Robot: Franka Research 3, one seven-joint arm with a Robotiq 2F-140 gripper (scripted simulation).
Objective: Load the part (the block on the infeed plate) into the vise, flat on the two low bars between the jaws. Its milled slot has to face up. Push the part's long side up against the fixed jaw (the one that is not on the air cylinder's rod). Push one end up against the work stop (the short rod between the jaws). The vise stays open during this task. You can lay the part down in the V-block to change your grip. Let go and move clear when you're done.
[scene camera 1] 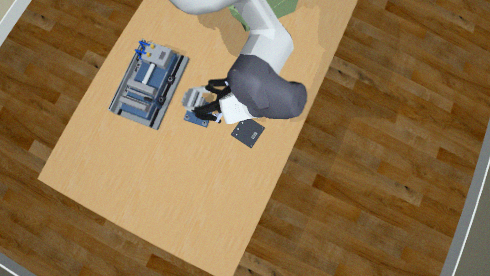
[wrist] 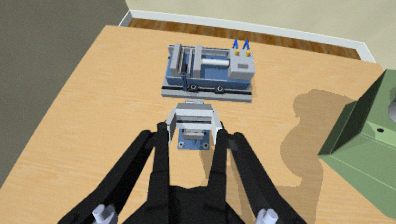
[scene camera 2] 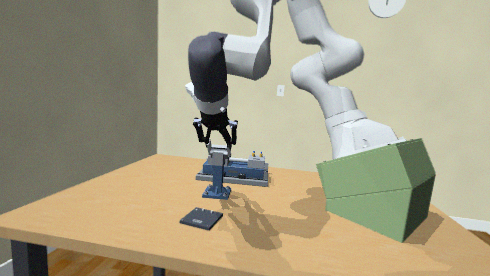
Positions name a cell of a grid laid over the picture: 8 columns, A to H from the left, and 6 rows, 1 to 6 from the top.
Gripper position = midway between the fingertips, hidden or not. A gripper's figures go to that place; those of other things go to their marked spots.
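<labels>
Part (wrist: D4), 190 mm from the lens. My gripper (wrist: D4), 210 mm from the lens. Marked spots on part and vise (wrist: E2), 220 mm apart. Vise, 390 mm from the lens.
</labels>
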